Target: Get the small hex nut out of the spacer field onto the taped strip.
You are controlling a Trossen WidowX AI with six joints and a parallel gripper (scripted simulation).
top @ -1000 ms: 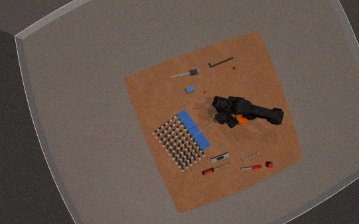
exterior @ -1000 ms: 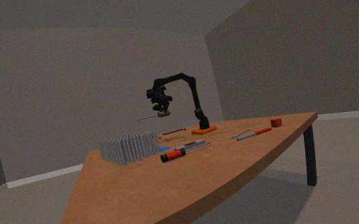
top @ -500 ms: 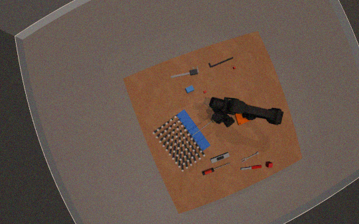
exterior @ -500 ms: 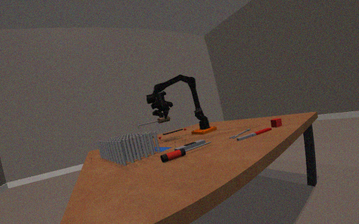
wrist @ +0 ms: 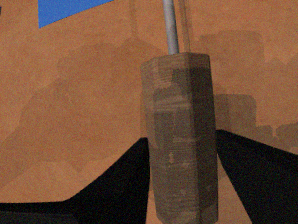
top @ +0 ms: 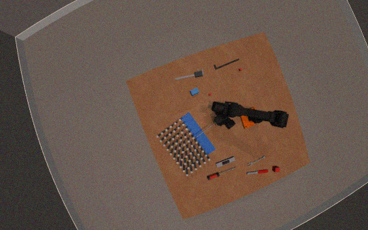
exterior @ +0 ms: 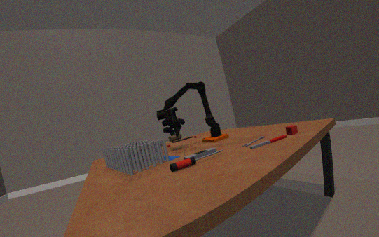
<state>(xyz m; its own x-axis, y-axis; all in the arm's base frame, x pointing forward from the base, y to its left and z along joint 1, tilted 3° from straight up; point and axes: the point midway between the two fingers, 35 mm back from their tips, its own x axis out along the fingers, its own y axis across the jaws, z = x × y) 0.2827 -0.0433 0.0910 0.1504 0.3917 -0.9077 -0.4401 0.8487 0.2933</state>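
Now: gripper tip 160 mm short of the blue taped strip, 90 mm to the right of it and 80 mm above it. Also, from my gripper tip: wooden-handled tool 100 mm ahead, 50 mm to the left; blue block 240 mm to the right, 140 mm ahead, 60 mm below; grey bar 360 mm to the left, 60 mm below, 20 mm behind.
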